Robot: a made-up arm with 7 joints.
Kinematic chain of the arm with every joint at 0, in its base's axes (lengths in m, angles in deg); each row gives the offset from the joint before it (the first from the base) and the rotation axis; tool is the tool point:
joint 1: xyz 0.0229 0.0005 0.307 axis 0 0.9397 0.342
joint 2: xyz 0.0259 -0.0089 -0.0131 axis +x
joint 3: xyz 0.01 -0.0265 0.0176 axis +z
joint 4: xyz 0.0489 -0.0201 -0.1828 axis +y
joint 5: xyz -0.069 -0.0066 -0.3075 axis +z
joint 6: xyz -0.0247 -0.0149 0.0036 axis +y
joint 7: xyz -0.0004 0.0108 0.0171 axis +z
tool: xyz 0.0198 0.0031 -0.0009
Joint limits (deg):
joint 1: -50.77..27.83
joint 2: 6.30..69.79
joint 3: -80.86..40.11
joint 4: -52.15..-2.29
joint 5: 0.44..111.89
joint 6: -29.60..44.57
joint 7: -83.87..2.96
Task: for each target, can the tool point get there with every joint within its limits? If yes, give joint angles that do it. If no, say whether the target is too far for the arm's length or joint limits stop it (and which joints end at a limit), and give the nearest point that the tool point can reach.
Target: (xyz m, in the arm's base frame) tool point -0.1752 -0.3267 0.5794
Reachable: no: joint limits stop it (at a limit: joint 1, joint 2, joint 3, joint 4, joint 6, joint 7) | nearest point -0.0986 -0.2555 -0.0868 | short by 0.674 m
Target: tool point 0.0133 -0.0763 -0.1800
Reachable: yes | joints 11.92 18.55 -67.17 -40.40 96.64 -4.08 -29.37
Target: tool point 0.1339 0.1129 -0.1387
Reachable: yes | joints -7.14 23.64 11.76 -8.03 15.80 -22.61 -24.03
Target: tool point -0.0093 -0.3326 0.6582
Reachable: no: joint limits stop it (at a limit: joint 1, joint 2, joint 4, joint 5, joint 6, joint 7) | nearest point 0.4264 -0.2551 0.1920 | short by 0.643 m
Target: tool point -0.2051 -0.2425 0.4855
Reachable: no: joint limits stop it (at a limit: joint 1, joint 2, joint 3, joint 4, joint 6, joint 7) | nearest point -0.1029 -0.2544 -0.0874 | short by 0.582 m
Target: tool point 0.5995 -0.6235 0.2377
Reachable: no: too far | nearest point 0.4210 -0.2773 0.1517 | short by 0.399 m
